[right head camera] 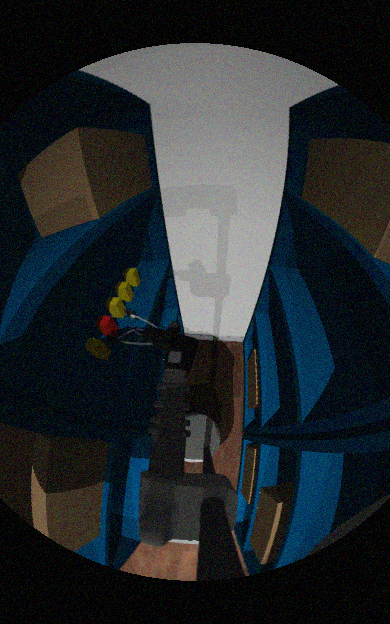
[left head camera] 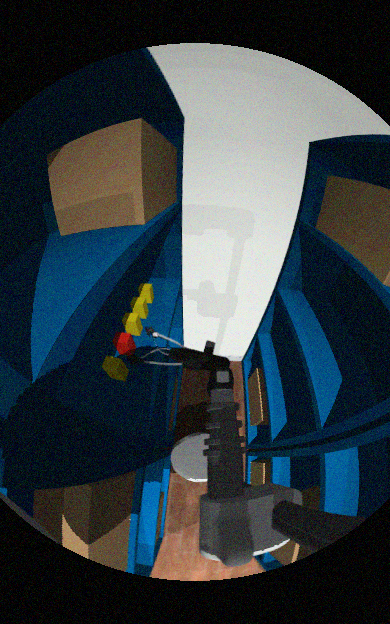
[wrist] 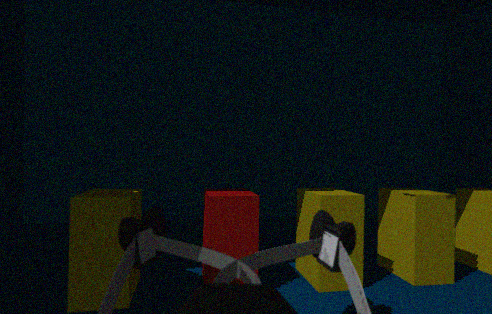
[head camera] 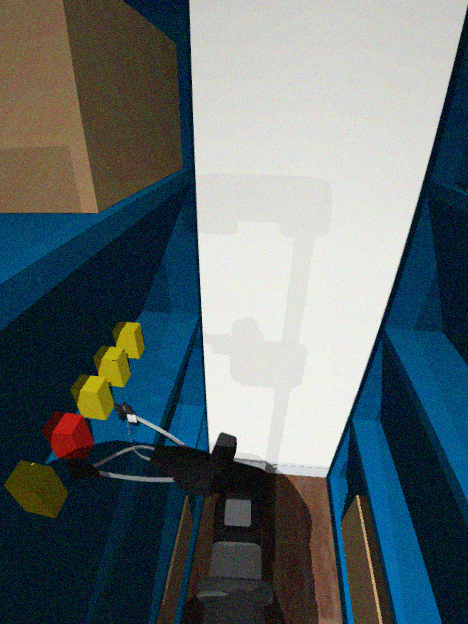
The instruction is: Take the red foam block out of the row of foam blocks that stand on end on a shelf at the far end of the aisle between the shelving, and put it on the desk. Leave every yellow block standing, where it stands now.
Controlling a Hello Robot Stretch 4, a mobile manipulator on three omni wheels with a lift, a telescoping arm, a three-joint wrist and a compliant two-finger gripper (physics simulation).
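Frame: origin at the robot's base, x up, y ahead, z left, level; metres.
Where they show: gripper, fingertip midpoint: [right head camera: 115, 324] [left head camera: 136, 342] [wrist: 238, 227] [head camera: 92, 434]; robot's base, link origin: [right head camera: 194, 436] [left head camera: 197, 455].
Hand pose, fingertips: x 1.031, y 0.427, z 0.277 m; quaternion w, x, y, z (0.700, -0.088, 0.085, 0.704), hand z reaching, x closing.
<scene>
Things, the pixels of their centre, and the offset from my fingertips. Level surfaces: height alone.
- red foam block, body centre: [wrist: 228, 238] [head camera: 69, 437] [left head camera: 124, 343] [right head camera: 107, 326] dx -0.024, dy +0.004, dz +0.055 m
- blue shelf, surface height: dx -0.069 m
- dark yellow block, body centre: [wrist: 109, 242] [head camera: 38, 489] [left head camera: 115, 368] [right head camera: 97, 348] dx -0.024, dy -0.103, dz +0.062 m
- cardboard box, body centre: [head camera: 71, 108] [left head camera: 125, 177] [right head camera: 93, 174] dx +0.524, dy +0.293, dz +0.053 m
The red foam block [head camera: 73, 435] [left head camera: 124, 343] [right head camera: 107, 325] [wrist: 231, 215] stands on end on the blue shelf [head camera: 163, 347] [wrist: 400, 297] at the left of the aisle. A dark yellow block [head camera: 35, 488] [wrist: 95, 265] stands on its near side. Three more yellow blocks stand upright beyond it, the first [head camera: 95, 398] [wrist: 332, 202] closest to the red one. My gripper [head camera: 103, 440] [left head camera: 142, 345] [right head camera: 121, 326] [wrist: 238, 227] is open and empty, in front of the row. In the wrist view the red block shows between its fingertips, which overlap the two neighbouring yellow blocks. The desk does not show.
A cardboard box [head camera: 35, 100] [left head camera: 100, 180] [right head camera: 60, 185] sits on the shelf level above the blocks. Another box [left head camera: 355, 225] [right head camera: 345, 185] sits on the right shelving. A white wall [head camera: 282, 126] closes the narrow aisle. My arm [left head camera: 225, 445] runs along it over the brown floor.
</scene>
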